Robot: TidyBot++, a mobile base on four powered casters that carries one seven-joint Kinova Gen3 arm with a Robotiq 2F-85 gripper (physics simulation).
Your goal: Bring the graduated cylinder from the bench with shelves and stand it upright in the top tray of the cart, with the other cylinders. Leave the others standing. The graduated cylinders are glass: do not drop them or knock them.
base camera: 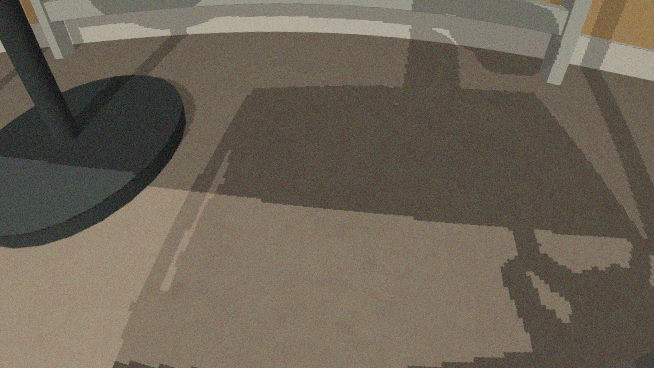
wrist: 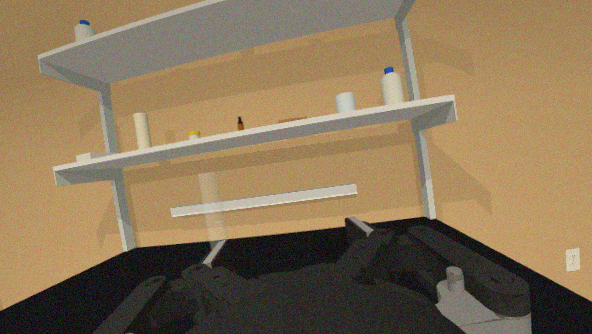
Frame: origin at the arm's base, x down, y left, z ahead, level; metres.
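Where they show: gripper, fingertip midpoint: (wrist: 290,241).
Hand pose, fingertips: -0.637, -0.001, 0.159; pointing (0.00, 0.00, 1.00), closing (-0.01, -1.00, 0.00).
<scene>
After its pixels a point has its place, as x, y, z.
The graduated cylinder (wrist: 212,215) @[-0.604, 0.162, 0.475] is clear glass and stands upright on the black top of the bench with shelves (wrist: 65,290) in the wrist view. It shows faintly above the left fingertip, left of the gap between the fingers. Its lower part is hidden behind that fingertip. My gripper (wrist: 290,241) @[-0.637, -0.001, 0.159] is open, with nothing between its fingertips; how far the cylinder is beyond them I cannot tell. The cart and the other cylinders do not show in these views.
A stool's round dark base (base camera: 115,140) and post stand at the left in the base view. The bench's leg (base camera: 570,45) @[0.291, -0.568, 0.786] stands at the upper right. Above the bench top, a lower shelf (wrist: 280,134) holds bottles and jars, with an upper shelf (wrist: 240,40) over it.
</scene>
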